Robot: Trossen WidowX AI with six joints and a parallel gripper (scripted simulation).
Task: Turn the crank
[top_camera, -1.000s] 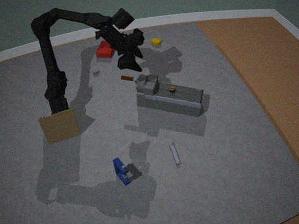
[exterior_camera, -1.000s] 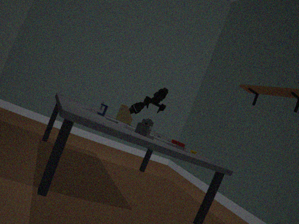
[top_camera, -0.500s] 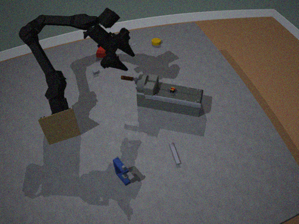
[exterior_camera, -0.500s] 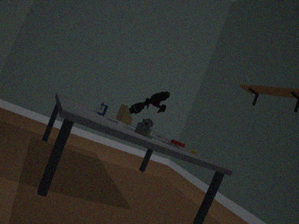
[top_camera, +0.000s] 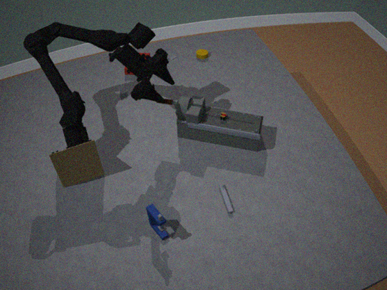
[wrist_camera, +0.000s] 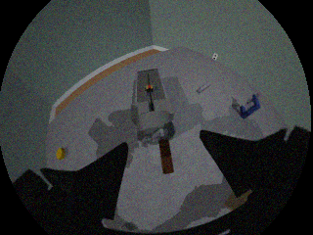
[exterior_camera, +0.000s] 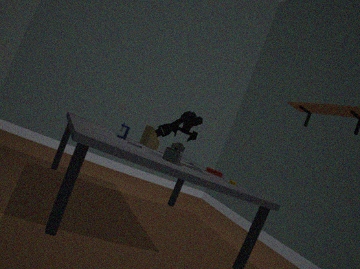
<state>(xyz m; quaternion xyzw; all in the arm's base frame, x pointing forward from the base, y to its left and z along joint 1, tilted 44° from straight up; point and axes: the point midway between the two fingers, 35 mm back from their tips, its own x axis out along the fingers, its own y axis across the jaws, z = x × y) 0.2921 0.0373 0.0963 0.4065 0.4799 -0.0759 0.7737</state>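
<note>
Right now my gripper tip is 2 cm past the brown crank handle, 1 cm to the right of it and 4 cm above it. Also, from my gripper tip: grey bar (8 cm ahead, 32 cm to the right, 15 cm below); red pointer (15 cm ahead, 8 cm to the right, 7 cm below); small grey block (13 cm behind, 23 cm to the left, 15 cm below).
</note>
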